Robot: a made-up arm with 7 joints. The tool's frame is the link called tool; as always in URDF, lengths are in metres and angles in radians. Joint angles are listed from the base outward.
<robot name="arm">
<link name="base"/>
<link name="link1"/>
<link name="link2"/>
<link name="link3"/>
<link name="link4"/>
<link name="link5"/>
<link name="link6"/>
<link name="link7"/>
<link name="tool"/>
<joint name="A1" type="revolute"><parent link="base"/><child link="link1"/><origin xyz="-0.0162 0.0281 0.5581" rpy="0 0 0"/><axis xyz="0 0 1"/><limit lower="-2.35" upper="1.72"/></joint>
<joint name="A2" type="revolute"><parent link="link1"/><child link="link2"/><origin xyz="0.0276 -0.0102 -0.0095" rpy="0 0 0"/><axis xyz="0 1 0"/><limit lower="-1.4" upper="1.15"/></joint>
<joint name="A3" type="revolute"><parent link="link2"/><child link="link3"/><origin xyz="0.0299 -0.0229 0.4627" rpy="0 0 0"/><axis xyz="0 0 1"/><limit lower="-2.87" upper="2.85"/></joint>
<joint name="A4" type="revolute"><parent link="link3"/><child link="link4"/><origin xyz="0.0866 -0.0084 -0.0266" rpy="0 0 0"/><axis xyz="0 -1 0"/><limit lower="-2.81" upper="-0.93"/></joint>
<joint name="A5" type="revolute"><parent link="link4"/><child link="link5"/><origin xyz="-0.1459 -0.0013 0.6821" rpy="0 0 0"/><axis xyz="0 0 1"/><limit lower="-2.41" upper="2.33"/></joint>
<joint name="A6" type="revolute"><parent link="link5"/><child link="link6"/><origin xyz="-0.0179 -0.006 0.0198" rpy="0 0 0"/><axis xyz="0 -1 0"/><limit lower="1.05" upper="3.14"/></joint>
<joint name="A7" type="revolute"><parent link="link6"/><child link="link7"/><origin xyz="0.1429 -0.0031 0.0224" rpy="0 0 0"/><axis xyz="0 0 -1"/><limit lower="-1.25" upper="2.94"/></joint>
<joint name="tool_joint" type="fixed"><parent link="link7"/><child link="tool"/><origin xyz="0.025 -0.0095 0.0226" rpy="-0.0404 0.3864 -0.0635"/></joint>
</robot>
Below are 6 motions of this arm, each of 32 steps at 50 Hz.
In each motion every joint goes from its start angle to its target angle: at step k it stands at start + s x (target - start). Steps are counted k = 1, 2, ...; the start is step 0. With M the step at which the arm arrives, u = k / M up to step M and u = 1 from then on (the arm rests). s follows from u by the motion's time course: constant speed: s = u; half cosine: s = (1 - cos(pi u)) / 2; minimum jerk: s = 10 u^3 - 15 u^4 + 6 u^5.
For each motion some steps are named. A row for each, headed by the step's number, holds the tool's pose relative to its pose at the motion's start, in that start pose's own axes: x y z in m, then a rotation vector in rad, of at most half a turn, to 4 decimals.
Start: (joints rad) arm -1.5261 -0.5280 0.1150 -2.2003 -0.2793 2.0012 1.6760
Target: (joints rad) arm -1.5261 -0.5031 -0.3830 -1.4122 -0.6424 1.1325 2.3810
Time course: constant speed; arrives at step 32
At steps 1, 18, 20, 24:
1: 0.0108 0.0032 0.0181 0.0089 -0.0094 -0.0382
18: 0.2169 -0.0361 0.3249 0.1833 -0.1886 -0.7646
20: 0.2412 -0.0527 0.3594 0.2058 -0.2109 -0.8593
24: 0.2878 -0.0932 0.4264 0.2513 -0.2555 -1.0539

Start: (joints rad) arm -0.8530 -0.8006 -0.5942 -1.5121 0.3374 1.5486 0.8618
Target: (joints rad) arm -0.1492 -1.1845 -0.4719 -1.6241 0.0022 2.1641 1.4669
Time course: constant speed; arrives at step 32
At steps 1, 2, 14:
1: -0.0029 0.0025 -0.0029 0.0149 0.0015 0.0033
2: -0.0058 0.0048 -0.0056 0.0303 0.0035 0.0064
14: -0.0329 0.0161 -0.0298 0.2414 0.0691 0.0344

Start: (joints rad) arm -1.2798 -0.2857 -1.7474 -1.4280 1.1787 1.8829 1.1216
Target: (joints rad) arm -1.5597 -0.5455 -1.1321 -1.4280 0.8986 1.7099 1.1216
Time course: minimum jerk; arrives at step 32
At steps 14, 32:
14: -0.0284 0.0141 -0.0503 -0.1533 0.0906 0.0185
32: -0.1731 0.0116 -0.1119 -0.3948 0.2040 0.1466

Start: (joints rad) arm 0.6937 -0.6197 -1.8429 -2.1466 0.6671 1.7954 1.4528
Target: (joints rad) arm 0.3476 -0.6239 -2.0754 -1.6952 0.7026 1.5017 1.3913
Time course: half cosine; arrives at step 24
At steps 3, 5, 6, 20, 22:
3: -0.0070 -0.0038 0.0243 0.0160 0.0127 0.0097
5: -0.0182 -0.0120 0.0662 0.0437 0.0339 0.0265
6: -0.0251 -0.0186 0.0940 0.0620 0.0474 0.0378
20: -0.0802 -0.2950 0.5663 0.4121 0.2251 0.2545
22: -0.0793 -0.3217 0.5913 0.4352 0.2318 0.2681

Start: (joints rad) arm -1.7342 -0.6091 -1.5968 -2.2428 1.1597 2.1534 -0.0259
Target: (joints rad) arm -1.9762 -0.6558 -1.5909 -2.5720 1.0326 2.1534 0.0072
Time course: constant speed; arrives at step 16
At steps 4, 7, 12, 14, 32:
4: -0.0032 -0.0585 0.0177 0.0016 -0.0042 -0.0635
7: -0.0077 -0.1022 0.0279 0.0042 -0.0042 -0.1100
12: -0.0191 -0.1742 0.0387 0.0110 0.0013 -0.1850
14: -0.0248 -0.2025 0.0409 0.0145 0.0055 -0.2139
32: -0.0312 -0.2305 0.0418 0.0184 0.0109 -0.2422

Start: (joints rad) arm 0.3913 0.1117 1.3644 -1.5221 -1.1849 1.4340 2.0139
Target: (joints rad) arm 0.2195 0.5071 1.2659 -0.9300 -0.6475 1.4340 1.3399
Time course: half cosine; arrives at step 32
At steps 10, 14, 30, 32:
10: 0.1472 0.0542 -0.0277 -0.1086 0.1909 0.0076
14: 0.2723 0.0821 -0.0638 -0.1665 0.3519 0.0171
30: 0.6813 0.0566 -0.2455 -0.1503 0.8584 0.0534
32: 0.6877 0.0546 -0.2490 -0.1474 0.8658 0.0539

